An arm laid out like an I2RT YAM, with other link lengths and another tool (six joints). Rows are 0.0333 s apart.
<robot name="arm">
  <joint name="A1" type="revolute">
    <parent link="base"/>
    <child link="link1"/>
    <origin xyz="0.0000 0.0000 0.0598" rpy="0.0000 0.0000 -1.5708"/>
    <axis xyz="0 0 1"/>
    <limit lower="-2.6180" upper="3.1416"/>
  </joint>
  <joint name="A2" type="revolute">
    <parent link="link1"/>
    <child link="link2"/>
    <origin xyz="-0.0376 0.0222 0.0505" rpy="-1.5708 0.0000 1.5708"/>
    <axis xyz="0 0 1"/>
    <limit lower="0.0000" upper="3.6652"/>
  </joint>
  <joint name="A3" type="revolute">
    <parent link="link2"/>
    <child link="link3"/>
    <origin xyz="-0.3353 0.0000 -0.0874" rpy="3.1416 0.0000 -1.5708"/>
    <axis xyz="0 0 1"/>
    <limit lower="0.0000" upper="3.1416"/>
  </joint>
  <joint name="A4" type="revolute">
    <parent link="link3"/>
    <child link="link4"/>
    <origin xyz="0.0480 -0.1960 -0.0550" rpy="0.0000 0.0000 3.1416"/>
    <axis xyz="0 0 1"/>
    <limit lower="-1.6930" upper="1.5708"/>
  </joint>
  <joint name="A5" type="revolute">
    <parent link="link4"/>
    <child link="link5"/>
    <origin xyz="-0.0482 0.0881 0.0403" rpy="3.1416 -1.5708 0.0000"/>
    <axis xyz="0 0 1"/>
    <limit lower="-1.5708" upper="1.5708"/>
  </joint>
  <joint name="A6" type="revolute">
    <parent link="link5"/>
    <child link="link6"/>
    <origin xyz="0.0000 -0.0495 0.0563" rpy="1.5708 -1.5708 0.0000"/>
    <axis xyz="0 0 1"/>
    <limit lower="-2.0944" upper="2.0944"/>
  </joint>
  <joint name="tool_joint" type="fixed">
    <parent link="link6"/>
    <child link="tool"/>
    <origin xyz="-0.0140 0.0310 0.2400" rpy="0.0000 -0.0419 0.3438"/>
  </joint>
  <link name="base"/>
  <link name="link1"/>
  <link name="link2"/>
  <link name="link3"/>
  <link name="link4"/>
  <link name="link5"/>
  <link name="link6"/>
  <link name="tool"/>
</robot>
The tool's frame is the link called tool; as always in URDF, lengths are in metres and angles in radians.
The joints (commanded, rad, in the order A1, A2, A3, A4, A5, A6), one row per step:
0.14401 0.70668 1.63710 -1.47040 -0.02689 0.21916
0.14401 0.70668 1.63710 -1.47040 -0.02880 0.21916
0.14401 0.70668 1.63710 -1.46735 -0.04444 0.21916
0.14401 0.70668 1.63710 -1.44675 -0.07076 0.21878
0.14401 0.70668 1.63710 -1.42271 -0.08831 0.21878
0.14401 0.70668 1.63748 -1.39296 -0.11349 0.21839
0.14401 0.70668 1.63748 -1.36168 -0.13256 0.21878
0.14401 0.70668 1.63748 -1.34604 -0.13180 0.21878
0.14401 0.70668 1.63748 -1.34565 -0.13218 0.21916
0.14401 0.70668 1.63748 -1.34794 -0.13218 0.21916
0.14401 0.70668 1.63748 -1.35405 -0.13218 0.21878
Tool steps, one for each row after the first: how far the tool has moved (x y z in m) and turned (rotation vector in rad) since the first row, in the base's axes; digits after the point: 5 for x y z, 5 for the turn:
-0.00014 0.00054 0.00003 0.00097 0.00014 0.00164
-0.00073 0.00501 0.00134 0.00934 -0.00173 0.01507
0.00082 0.01288 0.00873 0.02495 -0.02029 0.03808
0.00338 0.01834 0.01718 0.03652 -0.04290 0.05361
0.00582 0.02596 0.02801 0.05168 -0.07114 0.07634
0.00861 0.03182 0.03920 0.06413 -0.10087 0.09369
0.01087 0.03193 0.04456 0.06531 -0.11649 0.09341
0.01090 0.03204 0.04471 0.06585 -0.11677 0.09358
0.01058 0.03199 0.04392 0.06563 -0.11449 0.09352
0.00973 0.03188 0.04181 0.06470 -0.10849 0.09354

